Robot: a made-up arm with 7 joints. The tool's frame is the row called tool. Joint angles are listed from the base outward.
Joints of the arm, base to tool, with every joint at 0 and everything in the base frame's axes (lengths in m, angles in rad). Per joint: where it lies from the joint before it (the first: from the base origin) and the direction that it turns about. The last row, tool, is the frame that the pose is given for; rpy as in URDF.
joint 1: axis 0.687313 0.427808 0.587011 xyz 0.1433 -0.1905 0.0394
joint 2: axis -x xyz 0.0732 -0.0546 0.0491
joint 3: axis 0.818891 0.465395 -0.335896 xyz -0.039 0.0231 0
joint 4: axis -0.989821 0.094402 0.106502 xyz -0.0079 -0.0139 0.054
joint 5: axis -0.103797 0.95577 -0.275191 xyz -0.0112 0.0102 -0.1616
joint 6: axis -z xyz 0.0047 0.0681 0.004
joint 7: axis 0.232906 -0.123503 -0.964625 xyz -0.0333 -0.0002 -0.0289
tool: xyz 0.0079 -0.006 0.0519 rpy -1.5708 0 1.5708
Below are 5 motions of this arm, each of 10 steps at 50 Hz.
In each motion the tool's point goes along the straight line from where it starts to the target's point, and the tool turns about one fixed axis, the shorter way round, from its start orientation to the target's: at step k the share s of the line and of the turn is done. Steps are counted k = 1, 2, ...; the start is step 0. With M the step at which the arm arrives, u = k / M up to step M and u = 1 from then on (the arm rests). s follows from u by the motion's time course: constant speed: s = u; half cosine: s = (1 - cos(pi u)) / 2; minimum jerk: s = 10 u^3 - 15 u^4 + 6 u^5.
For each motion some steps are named. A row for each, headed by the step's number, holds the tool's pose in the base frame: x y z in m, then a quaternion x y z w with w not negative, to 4 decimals.
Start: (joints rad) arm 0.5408 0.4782 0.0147 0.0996 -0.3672 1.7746 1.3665
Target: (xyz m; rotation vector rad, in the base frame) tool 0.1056 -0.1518 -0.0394 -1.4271 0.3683 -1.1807
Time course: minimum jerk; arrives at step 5
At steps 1, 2, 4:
1: 0.1057 -0.1510 -0.0388 -0.6068 0.1718 -0.5183 0.5776
2: 0.1057 -0.1512 -0.0390 -0.6083 0.1680 -0.5151 0.5801
4: 0.1056 -0.1518 -0.0394 -0.6118 0.1588 -0.5072 0.5858

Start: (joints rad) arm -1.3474 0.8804 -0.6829 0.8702 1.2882 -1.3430 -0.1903
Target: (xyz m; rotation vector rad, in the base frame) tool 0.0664 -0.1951 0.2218 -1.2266 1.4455 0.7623
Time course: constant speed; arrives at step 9
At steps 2, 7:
2: 0.0702 -0.1689 0.2257 -0.5055 0.6545 0.2681 0.4943
7: 0.0675 -0.1876 0.2229 -0.5105 0.6184 0.3041 0.5143

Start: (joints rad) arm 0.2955 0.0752 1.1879 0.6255 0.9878 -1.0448 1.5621
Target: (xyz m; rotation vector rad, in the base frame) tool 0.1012 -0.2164 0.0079 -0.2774 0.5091 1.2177
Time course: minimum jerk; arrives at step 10
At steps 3, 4, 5, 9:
3: 0.1022 -0.2039 0.0104 -0.0437 0.2171 0.5424 0.8104
4: 0.1020 -0.2062 0.0099 -0.0593 0.2207 0.5467 0.8055
5: 0.1018 -0.2089 0.0094 -0.0779 0.2248 0.5516 0.7995
9: 0.1012 -0.2163 0.0079 -0.1276 0.2355 0.5636 0.7815

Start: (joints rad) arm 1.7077 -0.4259 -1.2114 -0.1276 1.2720 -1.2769 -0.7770
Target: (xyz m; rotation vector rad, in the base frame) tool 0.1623 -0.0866 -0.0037 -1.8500 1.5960 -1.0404
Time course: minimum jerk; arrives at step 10
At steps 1, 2, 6, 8, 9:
1: 0.1563 -0.0888 0.0179 -0.6754 0.6186 -0.3020 0.2646
2: 0.1566 -0.0887 0.0168 -0.6755 0.6170 -0.3059 0.2634
6: 0.1604 -0.0873 0.0032 -0.6765 0.5952 -0.3555 0.2485
8: 0.1620 -0.0867 -0.0024 -0.6763 0.5855 -0.3758 0.2421
9: 0.1622 -0.0866 -0.0035 -0.6762 0.5837 -0.3796 0.2408

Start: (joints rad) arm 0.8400 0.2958 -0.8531 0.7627 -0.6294 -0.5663 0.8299
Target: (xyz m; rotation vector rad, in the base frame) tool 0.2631 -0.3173 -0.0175 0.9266 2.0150 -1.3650
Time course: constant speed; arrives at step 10
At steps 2, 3, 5, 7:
2: 0.2551 -0.3286 -0.0066 0.4141 0.7272 -0.5054 0.2104
3: 0.2561 -0.3272 -0.0080 0.4054 0.7299 -0.5056 0.2174
5: 0.2581 -0.3243 -0.0107 0.3878 0.7350 -0.5059 0.2313
7: 0.2601 -0.3215 -0.0134 0.3700 0.7397 -0.5059 0.2451

